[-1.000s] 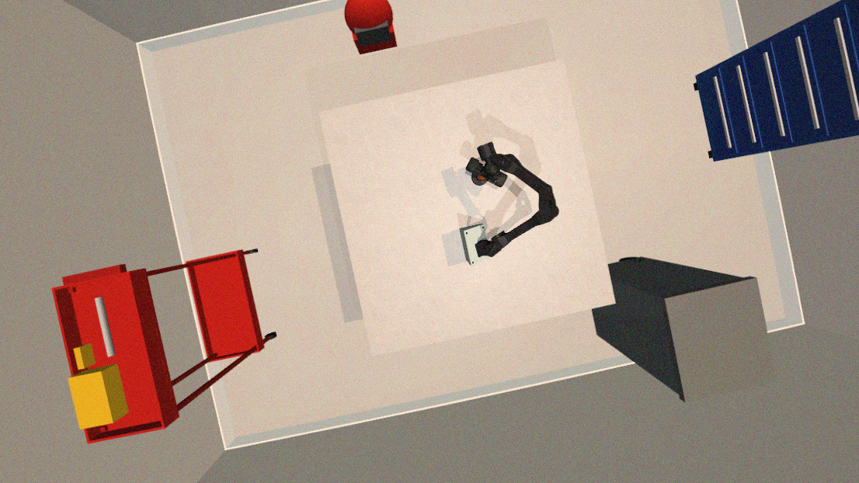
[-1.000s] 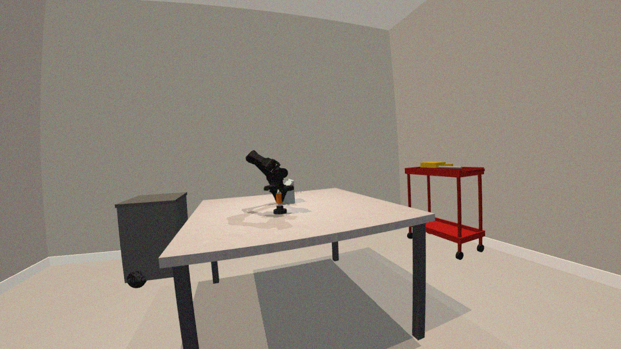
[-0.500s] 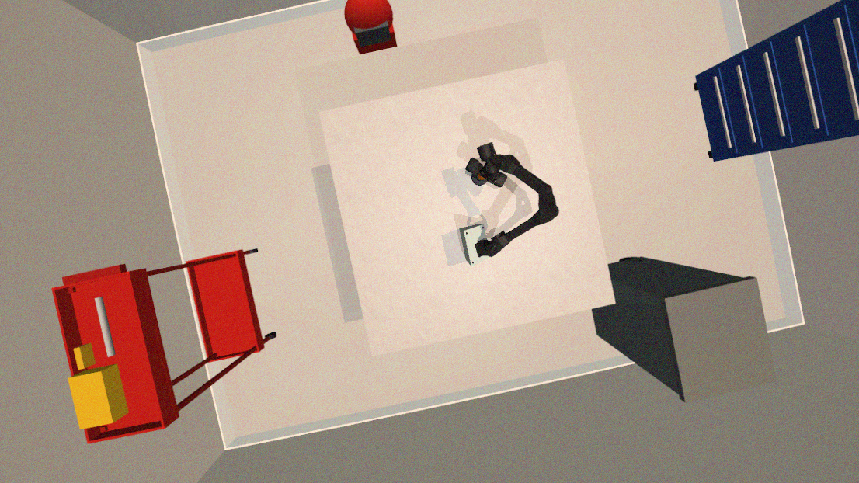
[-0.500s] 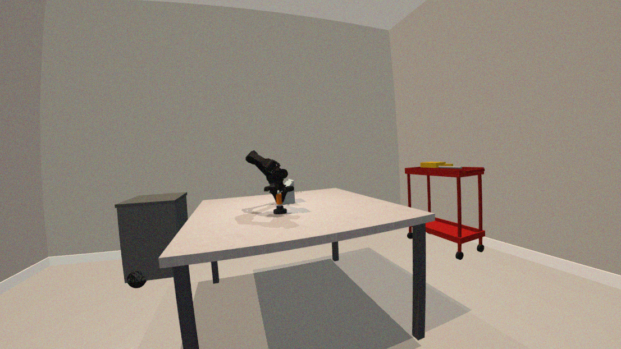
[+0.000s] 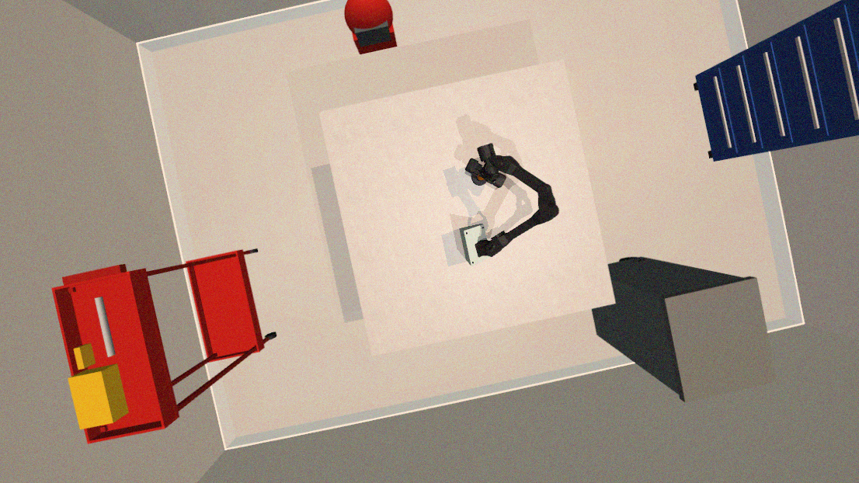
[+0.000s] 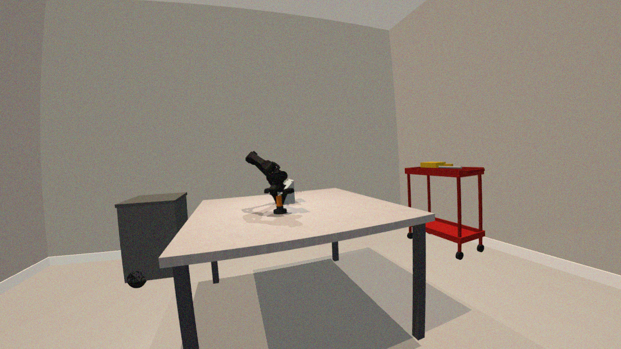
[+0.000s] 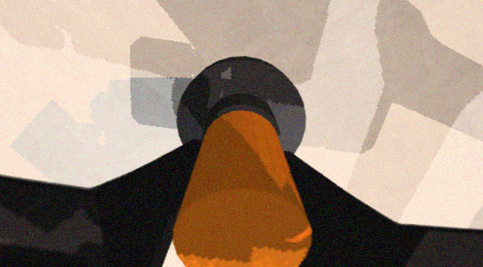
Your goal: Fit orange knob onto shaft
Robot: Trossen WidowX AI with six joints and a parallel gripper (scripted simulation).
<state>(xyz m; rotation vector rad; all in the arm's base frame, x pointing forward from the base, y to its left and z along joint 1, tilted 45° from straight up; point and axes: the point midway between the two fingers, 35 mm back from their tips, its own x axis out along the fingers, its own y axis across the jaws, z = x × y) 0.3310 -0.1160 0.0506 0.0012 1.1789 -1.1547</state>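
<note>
Now: gripper tip 30 mm below the orange knob. The rest, counted from my gripper tip: dark round pedestal: 20 mm below.
</note>
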